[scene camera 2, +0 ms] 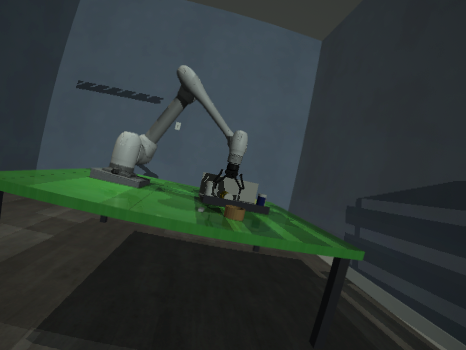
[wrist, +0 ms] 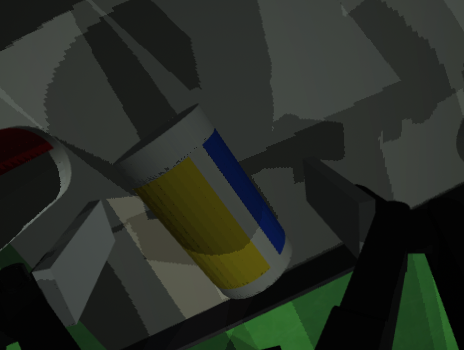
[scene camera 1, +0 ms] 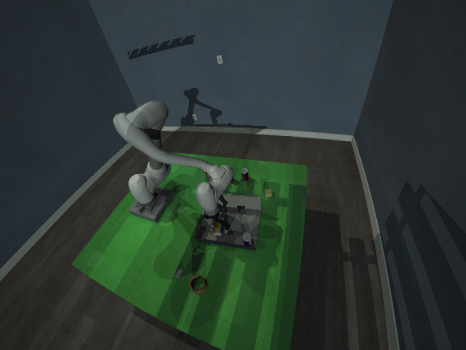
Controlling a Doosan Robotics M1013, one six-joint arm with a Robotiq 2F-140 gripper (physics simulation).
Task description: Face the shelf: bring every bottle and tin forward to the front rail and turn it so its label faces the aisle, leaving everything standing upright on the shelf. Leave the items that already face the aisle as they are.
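A white tin with a yellow and blue label lies on its side on the grey shelf, one end close to the dark front rail. My gripper is open and low, its fingers on either side of this tin with gaps between. A white tin with a red label patch stands at the shelf's left, partly cut off in the wrist view. A blue-labelled tin with a white top stands at the right front corner.
A red and white tin stands on the green table behind the shelf. A small yellow block is behind right. A brown ring and a small grey piece lie in front.
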